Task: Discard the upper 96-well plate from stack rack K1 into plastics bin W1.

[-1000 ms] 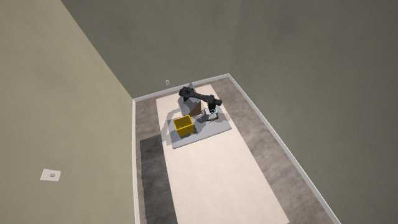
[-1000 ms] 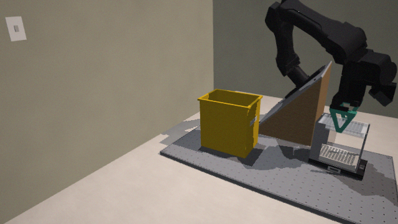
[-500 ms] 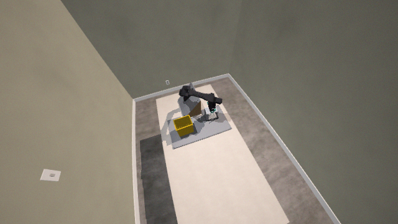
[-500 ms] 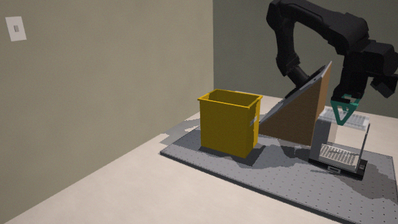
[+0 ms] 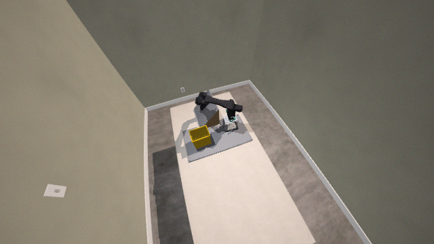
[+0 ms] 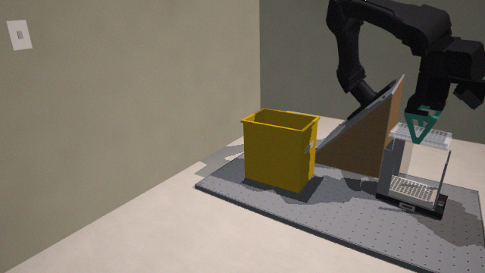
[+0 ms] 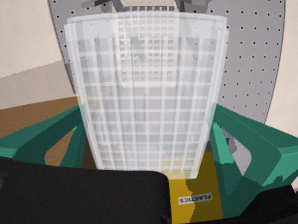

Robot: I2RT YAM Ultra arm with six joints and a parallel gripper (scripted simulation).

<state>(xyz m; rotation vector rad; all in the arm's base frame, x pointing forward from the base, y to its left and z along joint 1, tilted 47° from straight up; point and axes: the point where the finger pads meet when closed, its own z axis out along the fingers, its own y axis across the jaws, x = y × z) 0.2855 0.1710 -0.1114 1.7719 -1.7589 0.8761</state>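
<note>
Right now the yellow plastics bin W1 is 33 cm to the right of my hand, 9 cm below it and 9 cm ahead of it. Also, from my hand: thin post 10 cm below, 7 cm to the left, 4 cm ahead; tall grey post 10 cm below, 5 cm to the right, 4 cm ahead.
</note>
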